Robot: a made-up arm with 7 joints. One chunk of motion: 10 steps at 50 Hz.
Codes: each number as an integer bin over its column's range. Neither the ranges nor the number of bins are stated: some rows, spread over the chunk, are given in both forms.
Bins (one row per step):
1: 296 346 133 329 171 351 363
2: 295 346 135 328 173 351 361
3: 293 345 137 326 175 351 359
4: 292 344 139 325 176 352 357
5: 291 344 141 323 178 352 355
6: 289 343 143 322 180 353 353
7: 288 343 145 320 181 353 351
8: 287 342 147 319 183 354 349
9: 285 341 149 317 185 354 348
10: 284 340 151 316 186 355 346
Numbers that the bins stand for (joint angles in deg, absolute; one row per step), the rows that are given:
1: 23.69 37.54 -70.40 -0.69 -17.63 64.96 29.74
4: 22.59 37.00 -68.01 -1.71 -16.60 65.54 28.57
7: 21.50 36.73 -65.63 -2.99 -15.58 66.11 27.41
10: 20.40 35.92 -63.25 -4.01 -14.55 67.26 26.44
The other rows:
2: 23.41 37.54 -69.60 -0.94 -17.22 64.96 29.35
3: 22.87 37.27 -68.81 -1.46 -16.81 64.96 28.96
5: 22.32 37.00 -67.22 -2.22 -16.19 65.54 28.18
6: 21.77 36.73 -66.43 -2.48 -15.78 66.11 27.80
8: 21.22 36.46 -64.84 -3.25 -15.17 66.69 27.02
9: 20.68 36.19 -64.04 -3.76 -14.76 66.69 26.83

